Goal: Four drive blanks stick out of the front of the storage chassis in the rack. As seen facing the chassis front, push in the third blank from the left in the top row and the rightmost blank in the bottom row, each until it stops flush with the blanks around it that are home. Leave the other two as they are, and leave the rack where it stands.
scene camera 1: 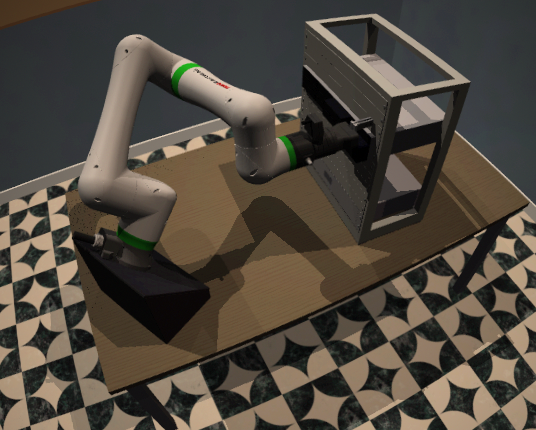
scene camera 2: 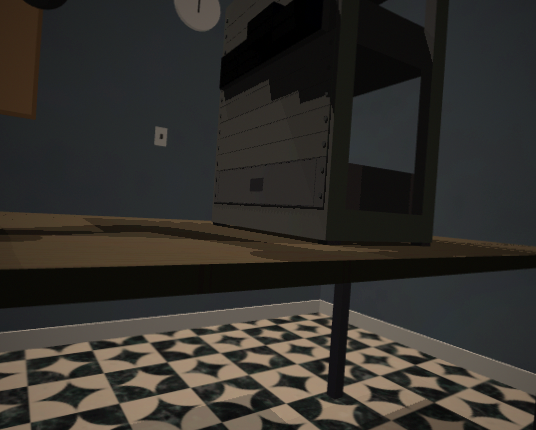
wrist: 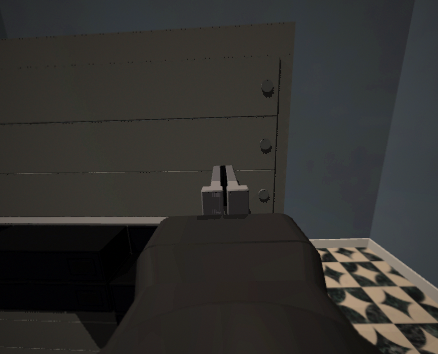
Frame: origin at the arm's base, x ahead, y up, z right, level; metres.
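Seen in the pictures: gripper, fingertip midpoint: (scene camera 1: 371, 121) (wrist: 223, 178); arm's base, link origin: (scene camera 1: 127, 258).
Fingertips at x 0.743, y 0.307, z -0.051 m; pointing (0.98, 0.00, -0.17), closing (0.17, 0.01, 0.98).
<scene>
Pixels of each thing's middle, then the offset from my fingertips to it. "spot": a spot on its surface instead. Level surfaces: height alone.
- storage chassis, surface spot: (scene camera 1: 312, 82) spot: dx -0.050, dy -0.065, dz -0.335 m
- black blank, body centre: (wrist: 89, 226) (scene camera 2: 283, 28) (scene camera 1: 348, 109) dx -0.001, dy -0.055, dz -0.143 m
- dark block face, surface spot: (wrist: 45, 296) spot: dx -0.061, dy -0.083, dz -0.134 m
- wooden table, surface height: dy -0.503 m
The storage chassis (scene camera 1: 312, 82) is a black band across the front of the grey rack (scene camera 1: 381, 175) (scene camera 2: 345, 100) (wrist: 286, 125). In the wrist view, a black blank (wrist: 60, 240) juts out at the lower left, with another dark block face (wrist: 45, 296) below it. Shadow hides which columns they are in and how far each stands out. My gripper (scene camera 1: 370, 121) (wrist: 223, 178) is shut and empty. In the wrist view its fingertips are in front of the plain panels above the chassis, near the rack's right edge. The gripper body hides the chassis's right end.
The rack stands on the wooden table (scene camera 1: 280, 295) (scene camera 2: 150, 250). Screw heads (wrist: 267, 86) line the right edge of the plain panels. The arm (scene camera 1: 255, 115) reaches over the table from its dark base (scene camera 1: 150, 290). A blue-grey wall (wrist: 345, 100) stands behind the rack.
</scene>
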